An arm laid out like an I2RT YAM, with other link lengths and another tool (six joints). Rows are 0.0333 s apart.
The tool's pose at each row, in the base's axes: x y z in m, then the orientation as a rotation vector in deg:
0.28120 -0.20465 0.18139 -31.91 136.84 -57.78
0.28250 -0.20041 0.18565 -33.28 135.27 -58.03
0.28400 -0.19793 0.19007 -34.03 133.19 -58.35
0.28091 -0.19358 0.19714 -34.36 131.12 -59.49
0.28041 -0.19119 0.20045 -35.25 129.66 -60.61
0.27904 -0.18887 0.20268 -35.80 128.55 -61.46
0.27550 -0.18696 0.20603 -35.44 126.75 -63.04
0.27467 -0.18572 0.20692 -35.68 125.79 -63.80
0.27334 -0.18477 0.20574 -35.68 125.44 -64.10
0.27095 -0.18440 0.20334 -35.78 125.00 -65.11
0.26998 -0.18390 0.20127 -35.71 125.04 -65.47
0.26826 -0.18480 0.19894 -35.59 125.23 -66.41
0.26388 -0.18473 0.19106 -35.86 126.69 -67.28
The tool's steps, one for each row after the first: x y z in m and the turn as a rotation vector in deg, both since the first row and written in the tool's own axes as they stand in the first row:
-0.00447 -0.00066 -0.00417 0.52 -1.37 -0.84
-0.00821 -0.00262 -0.00736 1.43 -3.06 -1.22
-0.01000 -0.00452 -0.01582 2.91 -4.33 -1.55
-0.01178 -0.00536 -0.01943 4.00 -5.13 -2.37
-0.01254 -0.00528 -0.02284 4.85 -5.71 -2.91
-0.01165 -0.00591 -0.02796 6.64 -6.43 -2.96
-0.01189 -0.00562 -0.02966 7.45 -6.89 -3.27
-0.01101 -0.00390 -0.03022 7.78 -7.03 -3.33
-0.00865 -0.00145 -0.03033 8.53 -6.92 -3.68
-0.00757 0.00058 -0.02990 8.74 -6.70 -3.74
-0.00508 0.00204 -0.02897 9.21 -6.08 -3.97
0.00054 0.00872 -0.02672 8.97 -4.48 -4.57

